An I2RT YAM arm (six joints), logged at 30 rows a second.
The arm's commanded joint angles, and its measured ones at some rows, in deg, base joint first. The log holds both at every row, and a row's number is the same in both.
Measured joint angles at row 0:
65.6, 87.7, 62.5, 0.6, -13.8, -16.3
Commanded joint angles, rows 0 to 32:
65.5, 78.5, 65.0, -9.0, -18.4, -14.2
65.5, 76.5, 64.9, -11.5, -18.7, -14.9
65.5, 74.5, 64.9, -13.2, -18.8, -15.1
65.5, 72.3, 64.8, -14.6, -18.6, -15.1
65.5, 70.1, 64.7, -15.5, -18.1, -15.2
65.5, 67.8, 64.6, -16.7, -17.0, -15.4
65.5, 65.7, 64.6, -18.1, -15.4, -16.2
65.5, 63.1, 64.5, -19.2, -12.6, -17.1
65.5, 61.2, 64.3, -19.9, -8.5, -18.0
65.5, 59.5, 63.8, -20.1, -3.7, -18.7
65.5, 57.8, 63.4, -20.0, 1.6, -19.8
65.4, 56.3, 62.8, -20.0, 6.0, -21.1
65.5, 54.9, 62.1, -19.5, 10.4, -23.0
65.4, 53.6, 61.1, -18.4, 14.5, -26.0
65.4, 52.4, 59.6, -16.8, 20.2, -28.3
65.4, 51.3, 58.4, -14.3, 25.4, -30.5
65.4, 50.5, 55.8, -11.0, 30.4, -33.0
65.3, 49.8, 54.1, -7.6, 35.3, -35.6
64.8, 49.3, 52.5, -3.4, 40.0, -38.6
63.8, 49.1, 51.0, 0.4, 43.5, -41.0
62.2, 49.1, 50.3, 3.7, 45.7, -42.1
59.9, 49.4, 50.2, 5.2, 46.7, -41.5
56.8, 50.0, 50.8, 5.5, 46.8, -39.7
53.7, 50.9, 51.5, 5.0, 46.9, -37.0
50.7, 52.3, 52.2, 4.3, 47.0, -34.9
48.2, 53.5, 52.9, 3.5, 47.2, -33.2
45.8, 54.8, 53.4, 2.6, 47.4, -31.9
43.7, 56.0, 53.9, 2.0, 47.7, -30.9
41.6, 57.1, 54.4, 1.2, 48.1, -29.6
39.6, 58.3, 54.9, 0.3, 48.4, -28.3
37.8, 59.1, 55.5, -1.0, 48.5, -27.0
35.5, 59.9, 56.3, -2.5, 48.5, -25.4
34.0, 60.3, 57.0, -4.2, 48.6, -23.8
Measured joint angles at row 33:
39.0, 59.2, 52.1, -3.8, 44.5, -30.3
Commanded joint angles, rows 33 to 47:
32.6, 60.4, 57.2, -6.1, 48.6, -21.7
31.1, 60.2, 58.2, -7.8, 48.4, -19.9
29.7, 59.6, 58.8, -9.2, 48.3, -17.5
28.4, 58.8, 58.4, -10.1, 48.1, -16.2
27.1, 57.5, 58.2, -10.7, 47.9, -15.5
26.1, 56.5, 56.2, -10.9, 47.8, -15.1
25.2, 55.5, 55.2, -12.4, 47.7, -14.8
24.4, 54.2, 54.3, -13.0, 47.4, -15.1
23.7, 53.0, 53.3, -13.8, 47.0, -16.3
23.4, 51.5, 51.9, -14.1, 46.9, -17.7
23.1, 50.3, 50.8, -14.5, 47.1, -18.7
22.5, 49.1, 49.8, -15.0, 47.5, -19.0
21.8, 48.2, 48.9, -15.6, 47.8, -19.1
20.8, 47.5, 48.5, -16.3, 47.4, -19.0
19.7, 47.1, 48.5, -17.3, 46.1, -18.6
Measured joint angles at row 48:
22.4, 49.5, 49.7, -15.1, 45.6, -18.4
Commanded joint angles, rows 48 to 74:
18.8, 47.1, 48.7, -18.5, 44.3, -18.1
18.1, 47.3, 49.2, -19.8, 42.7, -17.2
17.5, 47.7, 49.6, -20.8, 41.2, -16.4
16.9, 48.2, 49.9, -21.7, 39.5, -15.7
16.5, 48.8, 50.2, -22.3, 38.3, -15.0
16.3, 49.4, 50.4, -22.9, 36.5, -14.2
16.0, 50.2, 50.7, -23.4, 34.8, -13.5
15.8, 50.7, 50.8, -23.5, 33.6, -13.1
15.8, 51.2, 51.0, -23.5, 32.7, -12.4
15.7, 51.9, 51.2, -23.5, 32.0, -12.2
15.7, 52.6, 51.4, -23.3, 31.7, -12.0
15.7, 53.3, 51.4, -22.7, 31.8, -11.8
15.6, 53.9, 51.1, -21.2, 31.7, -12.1
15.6, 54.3, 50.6, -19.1, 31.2, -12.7
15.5, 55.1, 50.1, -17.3, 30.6, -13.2
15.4, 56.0, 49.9, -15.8, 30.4, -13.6
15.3, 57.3, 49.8, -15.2, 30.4, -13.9
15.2, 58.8, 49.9, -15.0, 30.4, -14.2
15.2, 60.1, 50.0, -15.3, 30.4, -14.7
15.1, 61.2, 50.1, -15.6, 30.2, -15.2
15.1, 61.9, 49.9, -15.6, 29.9, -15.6
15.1, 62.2, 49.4, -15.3, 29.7, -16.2
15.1, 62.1, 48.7, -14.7, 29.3, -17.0
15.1, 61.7, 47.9, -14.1, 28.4, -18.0
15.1, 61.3, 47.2, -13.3, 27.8, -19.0
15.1, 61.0, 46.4, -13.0, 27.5, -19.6
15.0, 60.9, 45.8, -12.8, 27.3, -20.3
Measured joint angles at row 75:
15.3, 63.2, 47.3, -17.3, 28.8, -16.4
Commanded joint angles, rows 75 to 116:
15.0, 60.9, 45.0, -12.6, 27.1, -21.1
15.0, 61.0, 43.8, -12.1, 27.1, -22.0
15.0, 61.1, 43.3, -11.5, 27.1, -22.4
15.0, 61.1, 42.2, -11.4, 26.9, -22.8
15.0, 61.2, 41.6, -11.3, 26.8, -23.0
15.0, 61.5, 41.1, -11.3, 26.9, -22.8
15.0, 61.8, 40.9, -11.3, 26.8, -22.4
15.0, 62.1, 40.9, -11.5, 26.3, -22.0
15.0, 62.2, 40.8, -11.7, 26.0, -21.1
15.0, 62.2, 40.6, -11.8, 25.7, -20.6
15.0, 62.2, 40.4, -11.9, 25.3, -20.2
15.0, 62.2, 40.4, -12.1, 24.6, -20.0
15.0, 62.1, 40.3, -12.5, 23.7, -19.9
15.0, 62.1, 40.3, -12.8, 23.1, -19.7
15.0, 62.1, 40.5, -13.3, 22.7, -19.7
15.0, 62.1, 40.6, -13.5, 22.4, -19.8
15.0, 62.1, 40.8, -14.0, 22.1, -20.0
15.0, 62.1, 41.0, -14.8, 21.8, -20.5
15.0, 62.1, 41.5, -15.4, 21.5, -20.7
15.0, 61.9, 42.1, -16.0, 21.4, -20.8
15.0, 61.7, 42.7, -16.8, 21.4, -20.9
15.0, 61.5, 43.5, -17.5, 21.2, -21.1
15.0, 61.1, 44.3, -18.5, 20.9, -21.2
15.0, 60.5, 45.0, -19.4, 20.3, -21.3
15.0, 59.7, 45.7, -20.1, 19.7, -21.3
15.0, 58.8, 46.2, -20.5, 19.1, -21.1
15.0, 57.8, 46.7, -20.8, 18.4, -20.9
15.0, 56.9, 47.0, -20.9, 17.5, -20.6
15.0, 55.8, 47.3, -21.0, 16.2, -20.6
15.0, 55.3, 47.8, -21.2, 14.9, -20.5
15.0, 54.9, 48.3, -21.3, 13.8, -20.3
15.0, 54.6, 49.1, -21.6, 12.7, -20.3
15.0, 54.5, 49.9, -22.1, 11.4, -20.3
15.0, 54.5, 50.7, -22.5, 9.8, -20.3
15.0, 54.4, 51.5, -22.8, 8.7, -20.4
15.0, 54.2, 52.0, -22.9, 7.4, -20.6
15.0, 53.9, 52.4, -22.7, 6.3, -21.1
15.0, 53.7, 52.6, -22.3, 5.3, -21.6
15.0, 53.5, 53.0, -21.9, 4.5, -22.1
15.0, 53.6, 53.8, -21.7, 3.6, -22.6
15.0, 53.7, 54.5, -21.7, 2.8, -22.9
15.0, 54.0, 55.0, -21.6, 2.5, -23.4
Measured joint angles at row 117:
15.3, 54.6, 50.9, -22.1, 7.6, -21.5
